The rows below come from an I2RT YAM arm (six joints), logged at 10 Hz.
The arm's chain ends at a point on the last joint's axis. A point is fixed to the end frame.
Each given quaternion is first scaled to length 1.
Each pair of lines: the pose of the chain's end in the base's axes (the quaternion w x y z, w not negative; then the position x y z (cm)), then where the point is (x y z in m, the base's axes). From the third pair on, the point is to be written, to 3 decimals.
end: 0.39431 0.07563 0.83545 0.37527 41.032 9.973 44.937
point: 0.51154 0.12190 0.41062
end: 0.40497 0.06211 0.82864 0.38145 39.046 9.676 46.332
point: 0.49252 0.12092 0.42813
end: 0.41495 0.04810 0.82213 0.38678 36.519 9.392 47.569
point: 0.468 0.120 0.444
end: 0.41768 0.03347 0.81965 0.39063 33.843 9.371 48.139
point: 0.441 0.122 0.451
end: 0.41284 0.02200 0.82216 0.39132 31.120 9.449 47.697
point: 0.413 0.125 0.447
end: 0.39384 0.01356 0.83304 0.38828 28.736 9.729 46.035
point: 0.387 0.130 0.426
